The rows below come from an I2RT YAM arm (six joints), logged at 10 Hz.
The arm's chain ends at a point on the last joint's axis. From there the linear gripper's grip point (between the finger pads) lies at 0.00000 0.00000 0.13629 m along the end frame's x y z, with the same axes.
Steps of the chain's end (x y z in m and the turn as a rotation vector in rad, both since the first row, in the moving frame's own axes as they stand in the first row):
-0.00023, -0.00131, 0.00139, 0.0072, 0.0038, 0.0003
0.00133, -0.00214, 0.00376, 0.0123, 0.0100, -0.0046
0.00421, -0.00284, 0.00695, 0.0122, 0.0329, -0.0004
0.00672, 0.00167, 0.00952, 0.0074, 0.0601, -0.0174
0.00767, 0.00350, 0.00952, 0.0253, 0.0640, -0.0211
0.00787, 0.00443, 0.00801, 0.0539, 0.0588, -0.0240
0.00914, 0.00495, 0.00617, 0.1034, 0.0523, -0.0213
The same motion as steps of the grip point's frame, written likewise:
0.00029, -0.00229, 0.00139, 0.0072, 0.0038, 0.0003
0.00269, -0.00382, 0.00374, 0.0123, 0.0100, -0.0046
0.00869, -0.00450, 0.00687, 0.0122, 0.0329, -0.0004
0.01490, 0.00059, 0.00927, 0.0074, 0.0601, -0.0174
0.01635, -0.00004, 0.00920, 0.0253, 0.0640, -0.0211
0.01579, -0.00300, 0.00758, 0.0539, 0.0588, -0.0240
0.01610, -0.00919, 0.00526, 0.1034, 0.0523, -0.0213

